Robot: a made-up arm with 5 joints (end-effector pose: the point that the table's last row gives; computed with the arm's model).
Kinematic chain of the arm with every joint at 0, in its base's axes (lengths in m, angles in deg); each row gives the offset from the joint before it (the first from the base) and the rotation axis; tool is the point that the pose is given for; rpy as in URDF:
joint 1: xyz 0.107 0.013 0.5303 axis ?
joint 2: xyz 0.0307 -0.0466 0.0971 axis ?
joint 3: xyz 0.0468 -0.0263 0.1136 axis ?
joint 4: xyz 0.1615 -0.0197 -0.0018 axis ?
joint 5: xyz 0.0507 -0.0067 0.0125 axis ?
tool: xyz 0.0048 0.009 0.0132 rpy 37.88 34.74 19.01
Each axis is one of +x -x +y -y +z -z.
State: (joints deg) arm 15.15 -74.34 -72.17 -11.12 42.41
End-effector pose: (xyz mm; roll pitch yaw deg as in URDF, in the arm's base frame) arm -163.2 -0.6 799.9 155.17 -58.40 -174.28
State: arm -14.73 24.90 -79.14 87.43 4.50
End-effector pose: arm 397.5 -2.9 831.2 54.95 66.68 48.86
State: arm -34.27 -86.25 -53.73 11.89 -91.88
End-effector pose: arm -38.5 -222.6 817.4 -30.88 -25.78 175.75
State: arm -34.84 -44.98 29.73 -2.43 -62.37
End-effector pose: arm 319.5 30.8 823.8 83.53 -12.13 74.88
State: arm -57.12 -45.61 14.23 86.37 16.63
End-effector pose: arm 273.0 109.8 790.4 138.06 83.49 -178.36
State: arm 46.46 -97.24 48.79 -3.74 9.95
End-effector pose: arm 67.7 -73.6 837.7 16.26 -13.97 -36.66
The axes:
joint 1: -z
joint 2: +y
joint 3: +y
joint 4: +y
joint 5: -x

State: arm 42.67 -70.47 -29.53 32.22 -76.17
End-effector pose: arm -32.7 -7.8 929.4 41.95 -50.00 31.13
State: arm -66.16 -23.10 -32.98 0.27 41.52
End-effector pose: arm 239.6 105.7 938.4 -2.84 -17.65 55.44
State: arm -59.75 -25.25 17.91 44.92 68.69
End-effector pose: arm 297.4 173.3 742.2 -76.75 56.68 7.63
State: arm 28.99 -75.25 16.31 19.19 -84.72
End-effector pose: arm 93.0 -106.8 891.9 81.30 -41.41 23.14
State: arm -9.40 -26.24 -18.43 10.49 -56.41
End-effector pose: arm 291.1 -63.3 916.0 68.03 -21.11 51.28
